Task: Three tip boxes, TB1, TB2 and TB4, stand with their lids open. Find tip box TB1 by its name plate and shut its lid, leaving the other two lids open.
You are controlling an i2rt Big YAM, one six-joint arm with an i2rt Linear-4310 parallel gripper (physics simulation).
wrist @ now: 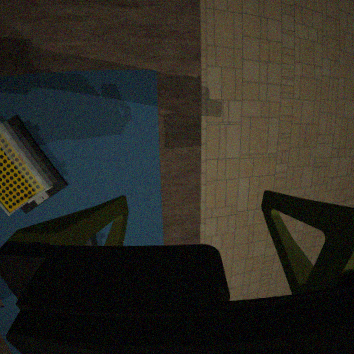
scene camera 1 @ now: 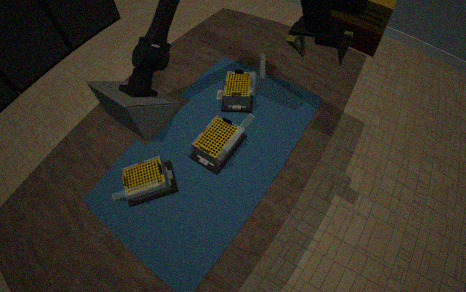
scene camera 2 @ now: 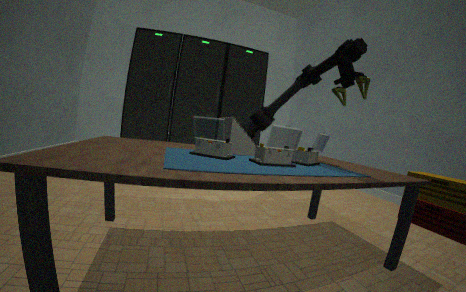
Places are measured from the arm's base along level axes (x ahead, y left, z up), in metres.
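Pixels of known places: gripper, fingertip midpoint: (wrist: 195, 201) (scene camera 1: 322, 59) (scene camera 2: 354, 102); arm's base, link origin: (scene camera 1: 138, 92) (scene camera 2: 242, 136).
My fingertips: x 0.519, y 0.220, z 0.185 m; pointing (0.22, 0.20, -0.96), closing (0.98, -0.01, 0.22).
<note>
Ahead of a thing's pixels: the offset from my fingertips to its top centre. "pt": to the spot under its first point. Level surfaces: height alone.
Three tip boxes with yellow racks stand on the blue mat {dz -0.269 m} (scene camera 1: 200, 250) (scene camera 2: 180, 160) (wrist: 142, 165), lids open: a far one (scene camera 1: 238, 84) (scene camera 2: 306, 158), a middle one (scene camera 1: 216, 137) (scene camera 2: 275, 156) and a near-left one (scene camera 1: 144, 176) (scene camera 2: 213, 148). The far lid {dx -0.193, dy +0.029, dz -0.116 m} (scene camera 1: 262, 66) (scene camera 2: 323, 143), middle lid {dx -0.122, dy -0.214, dz -0.116 m} (scene camera 1: 247, 122) (scene camera 2: 285, 137) and near-left lid {dx -0.236, dy -0.466, dz -0.116 m} (scene camera 1: 119, 196) (scene camera 2: 209, 128) are clear. The name plates are too small and dark to read, so I cannot tell which is TB1. Part of one box {pt dx -0.234, dy -0.013, dz -0.213 m} (wrist: 15, 177) shows at the wrist view's left. My gripper (scene camera 1: 322, 59) (scene camera 2: 354, 101) (wrist: 195, 201) is open and empty, high above the boxes' level.
The wooden table {dz -0.273 m} (scene camera 1: 45, 210) (scene camera 2: 75, 150) (wrist: 182, 200) carries the mat. The grey wedge-shaped arm base (scene camera 1: 125, 107) stands beside the mat. Dark cabinets (scene camera 2: 195, 90) stand behind the table. A yellow and red block (scene camera 1: 367, 30) (scene camera 2: 440, 210) stands on the floor beyond it.
</note>
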